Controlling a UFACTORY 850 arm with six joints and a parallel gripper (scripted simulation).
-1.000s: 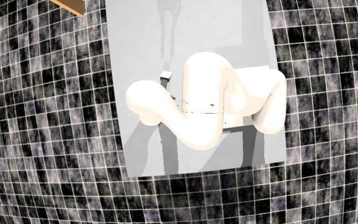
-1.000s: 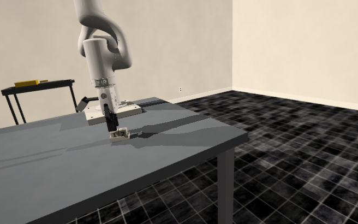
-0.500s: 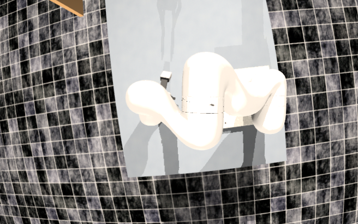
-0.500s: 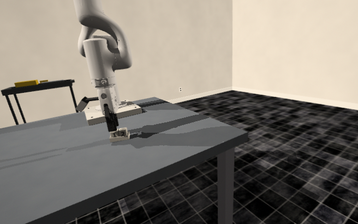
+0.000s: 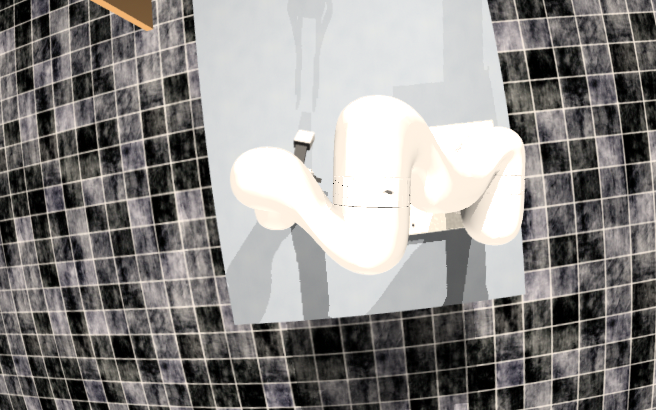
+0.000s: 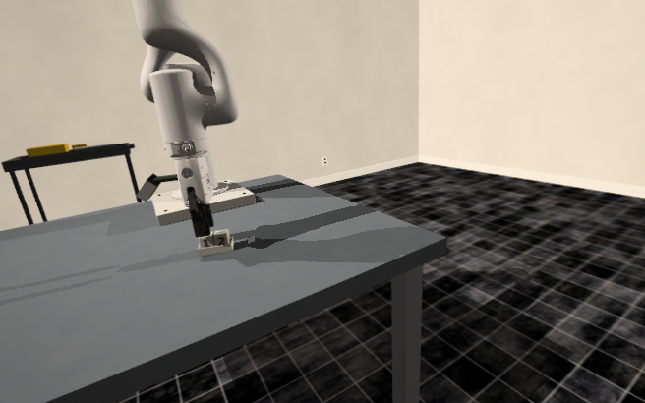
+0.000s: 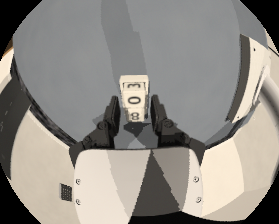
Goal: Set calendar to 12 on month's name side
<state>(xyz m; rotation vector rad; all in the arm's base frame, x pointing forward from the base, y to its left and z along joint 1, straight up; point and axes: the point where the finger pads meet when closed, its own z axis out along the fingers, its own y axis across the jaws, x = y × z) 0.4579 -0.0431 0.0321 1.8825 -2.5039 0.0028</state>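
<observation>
My gripper is now 60 mm above the calendar tray and 20 mm to the right of it.
</observation>
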